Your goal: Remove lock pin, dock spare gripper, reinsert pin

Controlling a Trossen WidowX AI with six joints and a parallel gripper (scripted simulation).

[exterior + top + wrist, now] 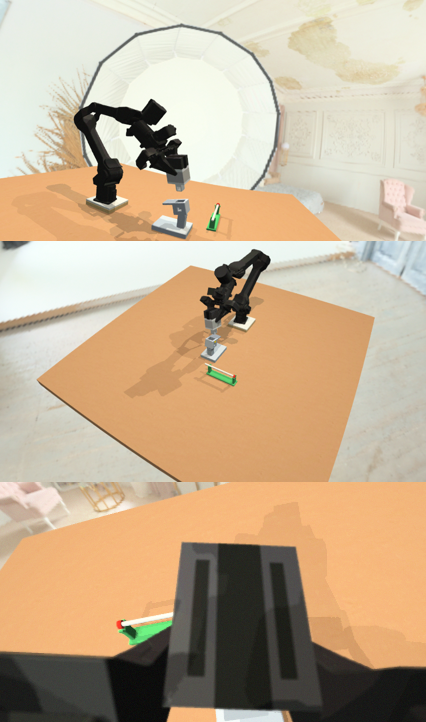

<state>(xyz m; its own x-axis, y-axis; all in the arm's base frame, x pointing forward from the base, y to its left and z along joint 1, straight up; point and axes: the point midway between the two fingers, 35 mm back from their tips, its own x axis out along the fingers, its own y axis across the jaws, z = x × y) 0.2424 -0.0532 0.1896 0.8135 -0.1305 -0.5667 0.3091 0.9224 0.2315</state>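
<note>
The green pin rest lies 130 mm ahead of my gripper tip, 90 mm to the left of it and 170 mm below it. Round my gripper tip: spare gripper 10 mm behind, 10 mm below; then grey mount 140 mm below.
</note>
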